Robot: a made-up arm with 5 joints.
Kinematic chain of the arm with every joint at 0, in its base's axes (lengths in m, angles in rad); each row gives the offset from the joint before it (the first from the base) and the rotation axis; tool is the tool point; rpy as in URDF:
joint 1: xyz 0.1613 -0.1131 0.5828 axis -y
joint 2: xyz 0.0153 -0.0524 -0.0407 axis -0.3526 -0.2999 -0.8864
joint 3: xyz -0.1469 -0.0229 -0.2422 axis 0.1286 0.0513 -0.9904
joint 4: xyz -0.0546 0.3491 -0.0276 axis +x
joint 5: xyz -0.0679 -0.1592 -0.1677 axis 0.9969 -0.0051 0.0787
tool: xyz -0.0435 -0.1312 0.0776 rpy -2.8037 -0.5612 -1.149
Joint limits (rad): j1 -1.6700..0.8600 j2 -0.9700..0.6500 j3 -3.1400..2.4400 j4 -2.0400..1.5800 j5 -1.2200..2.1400
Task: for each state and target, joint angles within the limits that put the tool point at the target. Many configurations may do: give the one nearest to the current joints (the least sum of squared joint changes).
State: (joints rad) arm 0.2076 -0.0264 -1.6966 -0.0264 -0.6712
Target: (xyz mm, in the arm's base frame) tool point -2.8 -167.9 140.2
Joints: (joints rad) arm 0.4129 0.5082 -1.1496 -0.2783 -0.7860
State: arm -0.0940 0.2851 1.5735 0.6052 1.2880
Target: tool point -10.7 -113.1 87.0
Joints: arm -0.5472 0.5293 1.8724 -0.0140 0.9768
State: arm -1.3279 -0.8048 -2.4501 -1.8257 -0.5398
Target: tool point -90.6 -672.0 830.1
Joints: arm -1.3060 -0.4767 -2.0340 -2.0400 -0.6215
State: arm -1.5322 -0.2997 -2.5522 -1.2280 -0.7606
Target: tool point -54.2 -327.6 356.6
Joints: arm -1.3244 -0.9700 -3.1400 -1.0928 -0.9668
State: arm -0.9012 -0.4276 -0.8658 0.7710 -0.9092
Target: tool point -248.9 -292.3 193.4
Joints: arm -0.0850 -0.3006 -0.9458 0.5019 -0.7376
